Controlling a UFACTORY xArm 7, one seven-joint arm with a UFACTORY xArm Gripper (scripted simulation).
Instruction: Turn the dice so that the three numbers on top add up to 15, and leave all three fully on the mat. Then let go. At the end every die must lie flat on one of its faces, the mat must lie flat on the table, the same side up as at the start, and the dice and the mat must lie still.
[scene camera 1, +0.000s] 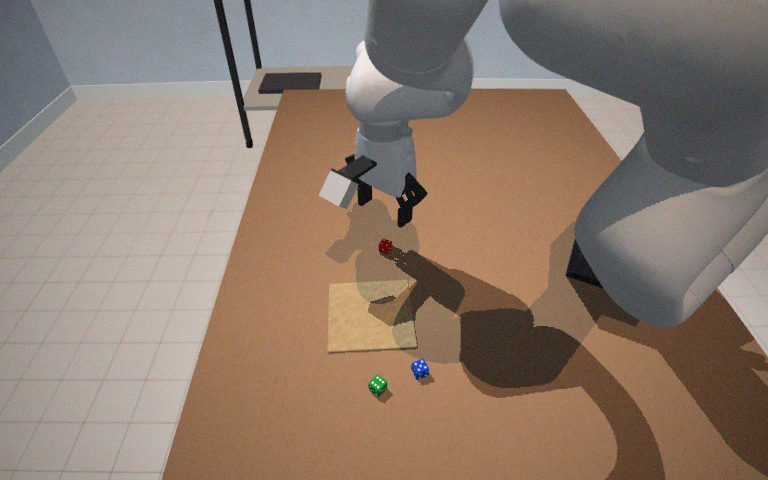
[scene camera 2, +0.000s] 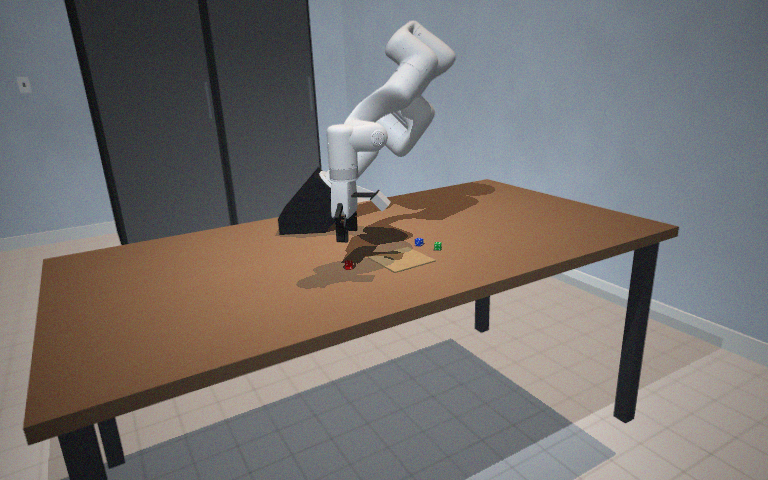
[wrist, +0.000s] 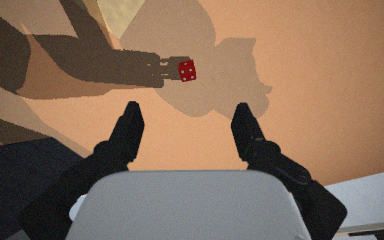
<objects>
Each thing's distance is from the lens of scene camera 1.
my gripper (scene camera 1: 384, 212): 78 cm
tan mat (scene camera 1: 363, 316): 73 cm
</objects>
